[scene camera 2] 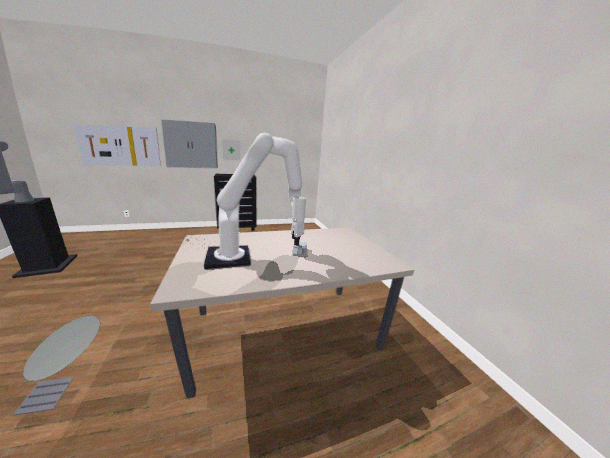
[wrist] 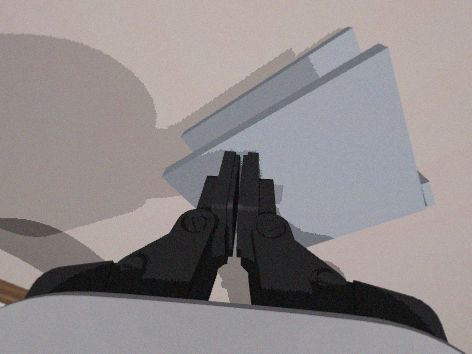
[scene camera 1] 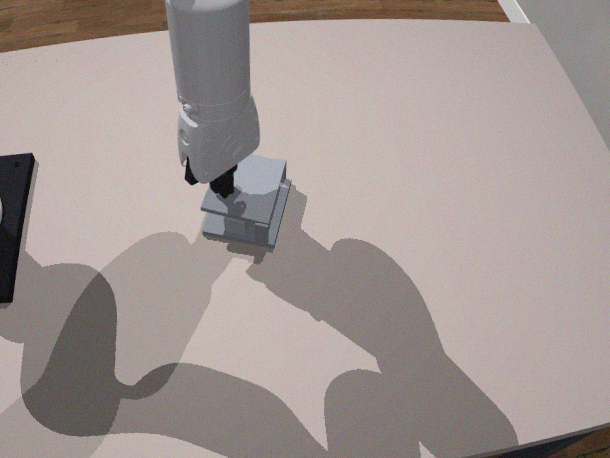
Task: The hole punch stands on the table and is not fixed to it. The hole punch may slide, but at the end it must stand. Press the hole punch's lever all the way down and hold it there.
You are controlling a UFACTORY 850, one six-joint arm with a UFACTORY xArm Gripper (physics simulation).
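Observation:
The blue-grey hole punch (scene camera 2: 301, 250) stands upright on the table. Its flat lever (scene camera 1: 262, 182) (wrist: 330, 140) lies above the base plate (scene camera 1: 215, 229) (wrist: 335, 54), and a gap shows between them along the edge facing scene camera 1. My gripper (scene camera 1: 223, 195) (scene camera 2: 296, 243) (wrist: 241, 176) is shut and empty, pointing down. Its fingertips are at the lever's top near the left edge in the scene camera 1 view, and appear to touch it. The fingers hide part of the lever in the wrist view.
The arm's black base plate (scene camera 1: 21, 225) (scene camera 2: 212, 260) is mounted on the table (scene camera 1: 450, 175) (scene camera 2: 190, 295), left of the hole punch in both scene views. The arm's shadows fall across the tabletop. A wall (scene camera 2: 475, 150) rises beyond the table's right side.

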